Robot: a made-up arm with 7 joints.
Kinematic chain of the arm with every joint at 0, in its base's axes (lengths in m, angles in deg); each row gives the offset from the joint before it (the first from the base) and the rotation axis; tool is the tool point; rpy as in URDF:
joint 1: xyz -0.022 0.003 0.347 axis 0 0.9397 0.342
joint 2: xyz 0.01 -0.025 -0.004 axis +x
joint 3: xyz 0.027 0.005 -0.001 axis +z
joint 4: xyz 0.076 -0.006 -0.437 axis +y
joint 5: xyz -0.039 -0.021 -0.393 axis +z
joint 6: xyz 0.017 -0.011 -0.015 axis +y
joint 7: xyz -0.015 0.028 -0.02 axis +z
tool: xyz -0.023 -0.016 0.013 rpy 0 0 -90
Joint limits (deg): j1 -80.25..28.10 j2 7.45..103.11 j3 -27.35..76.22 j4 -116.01..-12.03 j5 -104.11..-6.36 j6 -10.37..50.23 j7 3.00..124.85
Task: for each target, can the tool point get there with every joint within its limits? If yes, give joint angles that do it. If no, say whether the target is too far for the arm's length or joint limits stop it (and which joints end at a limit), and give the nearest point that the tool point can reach.
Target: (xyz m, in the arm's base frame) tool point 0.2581 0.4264 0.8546
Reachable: yes | joints -50.32 80.17 40.84 -84.41 -96.69 31.78 102.57
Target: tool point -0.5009 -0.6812 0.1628
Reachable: no: joint limits stop it (at a limit: joint 1, joint 2, joint 3, joint 4, joint 6, joint 7) | nearest point 0.2545 -0.4329 0.5899 | short by 0.903 m
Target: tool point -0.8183 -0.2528 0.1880
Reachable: no: joint limits stop it (at a limit: joint 1, joint 2, joint 3, joint 4, joint 5, joint 7) | nearest point -0.4004 0.1971 0.6680 | short by 0.779 m
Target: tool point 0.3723 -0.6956 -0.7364
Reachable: no: too far | nearest point 0.3058 -0.1523 -0.3987 | short by 0.643 m
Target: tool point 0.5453 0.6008 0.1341
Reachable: yes | joints -34.27 52.57 31.35 -24.52 -67.21 19.08 88.37
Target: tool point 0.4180 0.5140 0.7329
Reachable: yes | joints -52.76 69.93 34.88 -66.75 -49.47 10.54 58.02
